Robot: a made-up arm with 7 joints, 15 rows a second.
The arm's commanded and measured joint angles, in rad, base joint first. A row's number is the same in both.
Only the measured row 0 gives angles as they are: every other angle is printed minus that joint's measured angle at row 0.
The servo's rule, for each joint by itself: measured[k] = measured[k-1] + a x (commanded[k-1-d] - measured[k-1]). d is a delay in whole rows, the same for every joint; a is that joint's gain. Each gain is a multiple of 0.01, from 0.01 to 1. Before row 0 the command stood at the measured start. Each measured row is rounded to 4 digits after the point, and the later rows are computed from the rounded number. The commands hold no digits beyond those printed.
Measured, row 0:
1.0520, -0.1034, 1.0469, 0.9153, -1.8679, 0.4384, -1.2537
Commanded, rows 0 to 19:
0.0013, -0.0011, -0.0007, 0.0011, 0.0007, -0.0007, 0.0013
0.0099, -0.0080, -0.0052, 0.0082, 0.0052, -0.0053, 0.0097
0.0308, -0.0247, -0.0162, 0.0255, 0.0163, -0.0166, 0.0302
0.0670, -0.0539, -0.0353, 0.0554, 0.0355, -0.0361, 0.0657
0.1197, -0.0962, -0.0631, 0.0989, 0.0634, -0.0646, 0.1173
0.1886, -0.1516, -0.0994, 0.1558, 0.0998, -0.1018, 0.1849
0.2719, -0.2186, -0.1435, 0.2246, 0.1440, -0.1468, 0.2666
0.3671, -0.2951, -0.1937, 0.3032, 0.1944, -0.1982, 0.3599
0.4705, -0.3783, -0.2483, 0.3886, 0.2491, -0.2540, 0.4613
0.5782, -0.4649, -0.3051, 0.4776, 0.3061, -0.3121, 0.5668
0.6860, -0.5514, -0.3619, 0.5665, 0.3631, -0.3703, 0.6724
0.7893, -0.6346, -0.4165, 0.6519, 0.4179, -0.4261, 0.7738
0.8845, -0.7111, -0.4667, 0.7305, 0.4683, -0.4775, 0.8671
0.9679, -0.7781, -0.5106, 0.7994, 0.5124, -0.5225, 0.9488
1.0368, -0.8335, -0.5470, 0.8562, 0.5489, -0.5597, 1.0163
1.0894, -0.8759, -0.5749, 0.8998, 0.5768, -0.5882, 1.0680
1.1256, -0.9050, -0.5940, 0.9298, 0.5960, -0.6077, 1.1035
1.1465, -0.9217, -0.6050, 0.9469, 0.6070, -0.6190, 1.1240
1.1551, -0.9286, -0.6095, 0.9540, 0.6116, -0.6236, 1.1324
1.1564, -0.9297, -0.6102, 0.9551, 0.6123, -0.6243, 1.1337
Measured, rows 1 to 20:
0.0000, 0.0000, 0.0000, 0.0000, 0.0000, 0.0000, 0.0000
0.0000, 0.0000, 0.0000, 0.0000, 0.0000, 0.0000, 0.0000
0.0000, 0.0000, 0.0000, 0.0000, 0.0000, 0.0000, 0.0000
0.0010, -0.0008, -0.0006, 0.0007, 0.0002, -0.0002, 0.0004
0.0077, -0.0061, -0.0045, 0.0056, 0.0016, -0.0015, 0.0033
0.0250, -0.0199, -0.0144, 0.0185, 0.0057, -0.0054, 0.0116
0.0565, -0.0451, -0.0322, 0.0425, 0.0140, -0.0134, 0.0284
0.1039, -0.0829, -0.0585, 0.0792, 0.0278, -0.0267, 0.0560
0.1674, -0.1337, -0.0933, 0.1290, 0.0480, -0.0462, 0.0960
0.2458, -0.1965, -0.1360, 0.1911, 0.0749, -0.0724, 0.1489
0.3368, -0.2695, -0.1850, 0.2640, 0.1084, -0.1051, 0.2143
0.4371, -0.3500, -0.2388, 0.3450, 0.1478, -0.1438, 0.2909
0.5429, -0.4350, -0.2952, 0.4312, 0.1921, -0.1876, 0.3764
0.6502, -0.5211, -0.3519, 0.5191, 0.2400, -0.2351, 0.4682
0.7545, -0.6051, -0.4068, 0.6054, 0.2898, -0.2848, 0.5629
0.8520, -0.6835, -0.4577, 0.6867, 0.3398, -0.3349, 0.6572
0.9389, -0.7535, -0.5027, 0.7600, 0.3881, -0.3837, 0.7476
1.0123, -0.8127, -0.5404, 0.8225, 0.4331, -0.4295, 0.8309
1.0701, -0.8595, -0.5697, 0.8727, 0.4733, -0.4708, 0.9044
1.1117, -0.8932, -0.5904, 0.9098, 0.5077, -0.5064, 0.9661
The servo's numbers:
d 3
a 0.75 0.74 0.85 0.65 0.28 0.26 0.31

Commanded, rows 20 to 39:
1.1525, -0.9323, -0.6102, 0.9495, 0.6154, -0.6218, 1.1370
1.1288, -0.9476, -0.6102, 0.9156, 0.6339, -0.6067, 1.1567
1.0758, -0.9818, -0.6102, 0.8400, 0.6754, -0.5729, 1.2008
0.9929, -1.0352, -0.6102, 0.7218, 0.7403, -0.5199, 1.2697
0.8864, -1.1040, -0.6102, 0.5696, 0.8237, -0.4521, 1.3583
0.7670, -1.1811, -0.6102, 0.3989, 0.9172, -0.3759, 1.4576
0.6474, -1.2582, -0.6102, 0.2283, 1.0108, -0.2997, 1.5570
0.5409, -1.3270, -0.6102, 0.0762, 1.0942, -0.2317, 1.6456
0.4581, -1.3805, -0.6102, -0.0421, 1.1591, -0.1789, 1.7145
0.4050, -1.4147, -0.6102, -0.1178, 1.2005, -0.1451, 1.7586
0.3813, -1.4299, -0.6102, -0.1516, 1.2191, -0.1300, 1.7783
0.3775, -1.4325, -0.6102, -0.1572, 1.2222, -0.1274, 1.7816
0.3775, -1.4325, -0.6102, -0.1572, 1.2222, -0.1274, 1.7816
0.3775, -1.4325, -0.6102, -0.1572, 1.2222, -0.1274, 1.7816
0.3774, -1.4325, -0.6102, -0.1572, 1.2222, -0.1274, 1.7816
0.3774, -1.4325, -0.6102, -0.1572, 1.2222, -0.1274, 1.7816
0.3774, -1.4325, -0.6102, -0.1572, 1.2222, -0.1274, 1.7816
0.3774, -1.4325, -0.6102, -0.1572, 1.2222, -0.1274, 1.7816
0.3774, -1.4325, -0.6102, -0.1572, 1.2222, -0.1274, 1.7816
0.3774, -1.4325, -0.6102, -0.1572, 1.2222, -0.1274, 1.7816
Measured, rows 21 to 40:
1.1378, -0.9143, -0.6028, 0.9339, 0.5355, -0.5357, 1.0150
1.1508, -0.9249, -0.6085, 0.9470, 0.5568, -0.5586, 1.0514
1.1550, -0.9285, -0.6099, 0.9523, 0.5723, -0.5757, 1.0769
1.1531, -0.9313, -0.6102, 0.9505, 0.5844, -0.5877, 1.0955
1.1349, -0.9434, -0.6102, 0.9278, 0.5983, -0.5926, 1.1145
1.0906, -0.9718, -0.6102, 0.8707, 0.6199, -0.5875, 1.1413
1.0173, -1.0187, -0.6102, 0.7739, 0.6536, -0.5699, 1.1811
0.9191, -1.0818, -0.6102, 0.6411, 0.7012, -0.5393, 1.2360
0.8050, -1.1553, -0.6102, 0.4837, 0.7617, -0.4968, 1.3047
0.6868, -1.2314, -0.6102, 0.3177, 0.8314, -0.4456, 1.3829
0.5774, -1.3021, -0.6102, 0.1607, 0.9050, -0.3900, 1.4643
0.4879, -1.3601, -0.6102, 0.0289, 0.9761, -0.3351, 1.5419
0.4257, -1.4005, -0.6102, -0.0665, 1.0389, -0.2857, 1.6091
0.3924, -1.4223, -0.6102, -0.1218, 1.0894, -0.2452, 1.6616
0.3812, -1.4298, -0.6102, -0.1448, 1.1266, -0.2146, 1.6988
0.3784, -1.4318, -0.6102, -0.1529, 1.1534, -0.1919, 1.7245
0.3777, -1.4323, -0.6102, -0.1557, 1.1727, -0.1751, 1.7422
0.3775, -1.4324, -0.6102, -0.1567, 1.1866, -0.1627, 1.7544
0.3774, -1.4325, -0.6102, -0.1570, 1.1966, -0.1535, 1.7628
0.3774, -1.4325, -0.6102, -0.1571, 1.2038, -0.1467, 1.7686

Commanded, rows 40 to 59:
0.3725, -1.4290, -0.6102, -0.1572, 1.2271, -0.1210, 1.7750
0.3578, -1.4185, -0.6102, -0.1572, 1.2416, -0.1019, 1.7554
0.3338, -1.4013, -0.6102, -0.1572, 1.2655, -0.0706, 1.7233
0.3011, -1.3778, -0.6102, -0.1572, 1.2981, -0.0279, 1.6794
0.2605, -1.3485, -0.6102, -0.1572, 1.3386, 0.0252, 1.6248
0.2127, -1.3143, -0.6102, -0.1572, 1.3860, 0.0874, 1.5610
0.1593, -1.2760, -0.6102, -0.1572, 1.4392, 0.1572, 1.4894
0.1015, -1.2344, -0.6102, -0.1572, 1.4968, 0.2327, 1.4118
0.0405, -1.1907, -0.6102, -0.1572, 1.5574, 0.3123, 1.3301
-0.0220, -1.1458, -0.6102, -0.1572, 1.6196, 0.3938, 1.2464
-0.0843, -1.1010, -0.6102, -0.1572, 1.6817, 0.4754, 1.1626
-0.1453, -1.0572, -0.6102, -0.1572, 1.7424, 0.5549, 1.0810
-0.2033, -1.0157, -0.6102, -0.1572, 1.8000, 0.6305, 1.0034
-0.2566, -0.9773, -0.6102, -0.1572, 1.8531, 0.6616, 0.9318
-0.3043, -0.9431, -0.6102, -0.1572, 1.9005, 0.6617, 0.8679
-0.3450, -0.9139, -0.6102, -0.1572, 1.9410, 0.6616, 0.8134
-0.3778, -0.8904, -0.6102, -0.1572, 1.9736, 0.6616, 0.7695
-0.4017, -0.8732, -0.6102, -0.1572, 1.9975, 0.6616, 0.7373
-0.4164, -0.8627, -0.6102, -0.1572, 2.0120, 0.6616, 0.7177
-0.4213, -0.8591, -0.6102, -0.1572, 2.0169, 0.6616, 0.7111
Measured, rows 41 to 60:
0.3774, -1.4325, -0.6102, -0.1572, 1.2090, -0.1417, 1.7726
0.3774, -1.4325, -0.6102, -0.1572, 1.2127, -0.1380, 1.7754
0.3774, -1.4325, -0.6102, -0.1572, 1.2154, -0.1352, 1.7773
0.3737, -1.4299, -0.6102, -0.1572, 1.2187, -0.1315, 1.7766
0.3618, -1.4215, -0.6102, -0.1572, 1.2251, -0.1238, 1.7700
0.3408, -1.4066, -0.6102, -0.1572, 1.2364, -0.1100, 1.7555
0.3110, -1.3853, -0.6102, -0.1572, 1.2537, -0.0887, 1.7319
0.2731, -1.3581, -0.6102, -0.1572, 1.2775, -0.0591, 1.6987
0.2278, -1.3257, -0.6102, -0.1572, 1.3079, -0.0210, 1.6560
0.1764, -1.2889, -0.6102, -0.1572, 1.3447, 0.0253, 1.6044
0.1202, -1.2486, -0.6102, -0.1572, 1.3873, 0.0792, 1.5447
0.0604, -1.2058, -0.6102, -0.1572, 1.4349, 0.1398, 1.4782
-0.0014, -1.1614, -0.6102, -0.1572, 1.4866, 0.2058, 1.4063
-0.0636, -1.1167, -0.6102, -0.1572, 1.5412, 0.2759, 1.3308
-0.1249, -1.0727, -0.6102, -0.1572, 1.5975, 0.3484, 1.2534
-0.1837, -1.0305, -0.6102, -0.1572, 1.6542, 0.4217, 1.1759
-0.2384, -0.9911, -0.6102, -0.1572, 1.7099, 0.4841, 1.1002
-0.2878, -0.9556, -0.6102, -0.1572, 1.7633, 0.5303, 1.0282
-0.3307, -0.9247, -0.6102, -0.1572, 1.8131, 0.5644, 0.9616
-0.3660, -0.8993, -0.6102, -0.1572, 1.8580, 0.5897, 0.9020

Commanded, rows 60 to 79:
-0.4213, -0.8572, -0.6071, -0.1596, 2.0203, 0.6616, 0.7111
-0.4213, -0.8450, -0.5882, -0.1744, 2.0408, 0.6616, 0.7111
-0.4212, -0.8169, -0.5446, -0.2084, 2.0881, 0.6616, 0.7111
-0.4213, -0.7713, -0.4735, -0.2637, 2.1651, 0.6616, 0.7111
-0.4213, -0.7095, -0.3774, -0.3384, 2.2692, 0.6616, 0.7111
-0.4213, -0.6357, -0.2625, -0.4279, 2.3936, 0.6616, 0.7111
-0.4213, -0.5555, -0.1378, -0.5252, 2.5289, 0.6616, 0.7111
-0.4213, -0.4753, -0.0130, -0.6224, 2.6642, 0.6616, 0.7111
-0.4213, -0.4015, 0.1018, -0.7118, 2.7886, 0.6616, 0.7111
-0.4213, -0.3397, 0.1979, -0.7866, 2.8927, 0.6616, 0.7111
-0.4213, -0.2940, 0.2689, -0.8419, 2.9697, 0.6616, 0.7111
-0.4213, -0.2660, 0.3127, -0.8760, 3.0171, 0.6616, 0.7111
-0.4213, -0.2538, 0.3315, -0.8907, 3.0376, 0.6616, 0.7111
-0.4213, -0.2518, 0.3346, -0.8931, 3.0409, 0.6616, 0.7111
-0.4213, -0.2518, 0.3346, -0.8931, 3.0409, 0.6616, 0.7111
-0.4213, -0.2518, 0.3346, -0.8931, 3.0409, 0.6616, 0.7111
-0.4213, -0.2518, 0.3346, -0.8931, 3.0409, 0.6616, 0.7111
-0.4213, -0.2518, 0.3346, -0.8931, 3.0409, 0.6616, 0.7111
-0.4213, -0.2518, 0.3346, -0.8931, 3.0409, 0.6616, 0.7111
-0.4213, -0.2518, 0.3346, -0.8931, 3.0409, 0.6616, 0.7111
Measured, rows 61 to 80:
-0.3928, -0.8800, -0.6102, -0.1572, 1.8971, 0.6084, 0.8509
-0.4105, -0.8672, -0.6102, -0.1572, 1.9293, 0.6222, 0.8096
-0.4186, -0.8612, -0.6102, -0.1572, 1.9538, 0.6324, 0.7791
-0.4206, -0.8582, -0.6076, -0.1588, 1.9724, 0.6400, 0.7580
-0.4211, -0.8484, -0.5911, -0.1689, 1.9916, 0.6456, 0.7435
-0.4212, -0.8251, -0.5516, -0.1946, 2.0186, 0.6498, 0.7335
-0.4213, -0.7853, -0.4852, -0.2395, 2.0596, 0.6529, 0.7266
-0.4213, -0.7292, -0.3936, -0.3038, 2.1183, 0.6552, 0.7218
-0.4213, -0.6600, -0.2822, -0.3845, 2.1954, 0.6569, 0.7185
-0.4213, -0.5827, -0.1595, -0.4760, 2.2888, 0.6581, 0.7162
-0.4213, -0.5032, -0.0350, -0.5712, 2.3939, 0.6590, 0.7146
-0.4213, -0.4279, 0.0813, -0.6626, 2.5044, 0.6597, 0.7135
-0.4213, -0.3626, 0.1804, -0.7432, 2.6131, 0.6602, 0.7128
-0.4213, -0.3118, 0.2556, -0.8074, 2.7129, 0.6606, 0.7123
-0.4213, -0.2779, 0.3041, -0.8520, 2.7981, 0.6609, 0.7119
-0.4213, -0.2601, 0.3274, -0.8772, 2.8652, 0.6611, 0.7117
-0.4213, -0.2540, 0.3335, -0.8875, 2.9144, 0.6612, 0.7115
-0.4213, -0.2524, 0.3344, -0.8911, 2.9498, 0.6613, 0.7114
-0.4213, -0.2520, 0.3346, -0.8924, 2.9753, 0.6614, 0.7113
-0.4213, -0.2519, 0.3346, -0.8929, 2.9937, 0.6615, 0.7112

